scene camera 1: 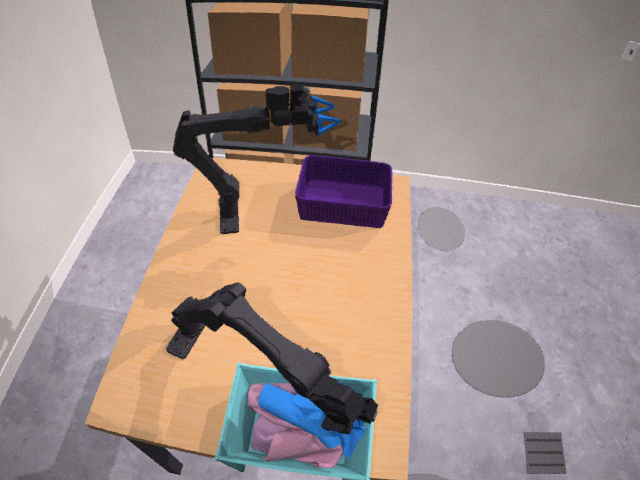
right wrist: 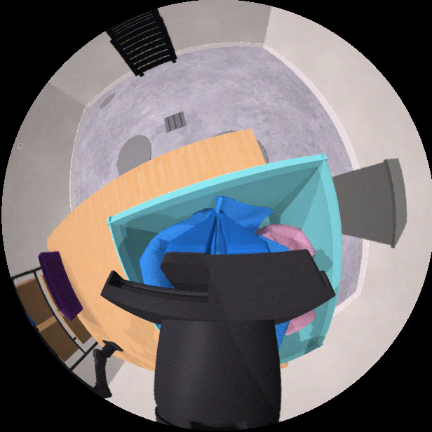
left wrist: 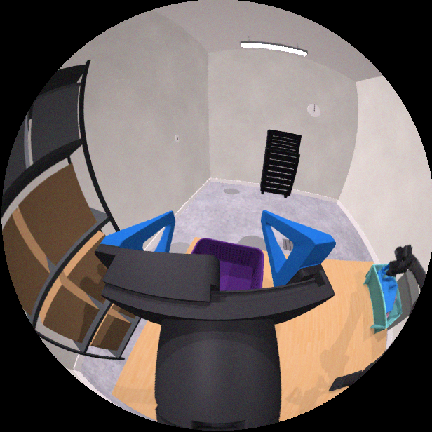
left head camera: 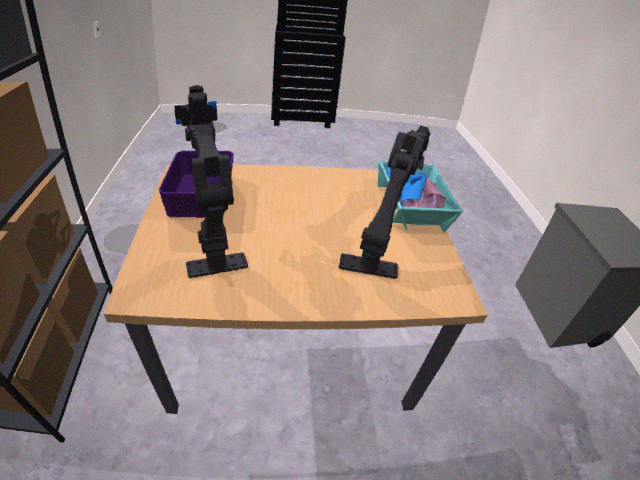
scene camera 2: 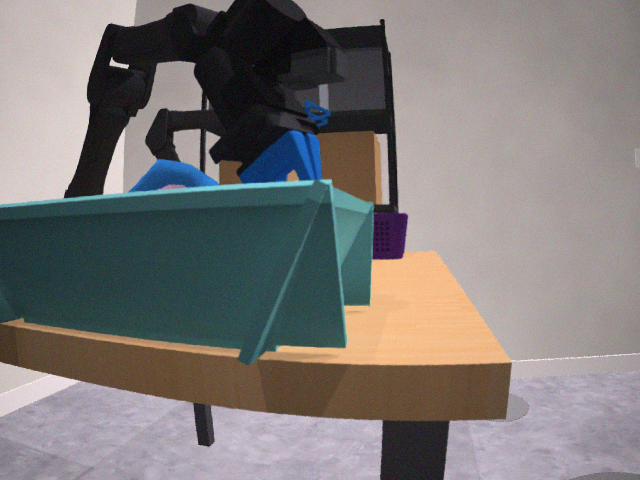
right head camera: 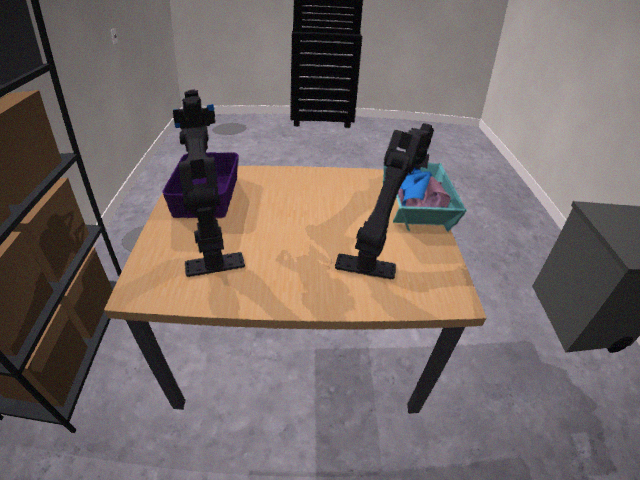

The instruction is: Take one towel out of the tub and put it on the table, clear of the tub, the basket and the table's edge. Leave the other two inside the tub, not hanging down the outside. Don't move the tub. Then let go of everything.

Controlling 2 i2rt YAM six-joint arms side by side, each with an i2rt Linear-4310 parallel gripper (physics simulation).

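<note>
The teal tub [left head camera: 424,218] [right head camera: 431,217] [scene camera 1: 233,426] [scene camera 2: 155,268] stands at the table's right end in the head views. The blue towel [left head camera: 413,187] [right head camera: 415,187] [scene camera 1: 289,405] [right wrist: 155,255] lies uppermost inside it. Pink cloth [left head camera: 434,193] [scene camera 1: 307,449] [right wrist: 292,237] and mauve cloth [scene camera 1: 264,434] lie beneath, inside the walls; their bounds are hard to tell. My right gripper [right wrist: 217,215] is down inside the tub, shut on the blue towel, a fold bunched at its fingertips. In scene camera 1 its fingers are hidden. My left gripper [scene camera 1: 336,114] [left wrist: 217,215] is open and empty, high beyond the basket.
The purple basket [left head camera: 180,204] [right head camera: 175,204] [scene camera 1: 341,212] [scene camera 2: 390,235] stands at the table's far left corner in the head views. The wooden table [left head camera: 289,206] [scene camera 1: 320,273] lies between basket and tub. A shelf rack [scene camera 1: 289,80] stands beyond the left end, a grey bin [left head camera: 573,279] to the right.
</note>
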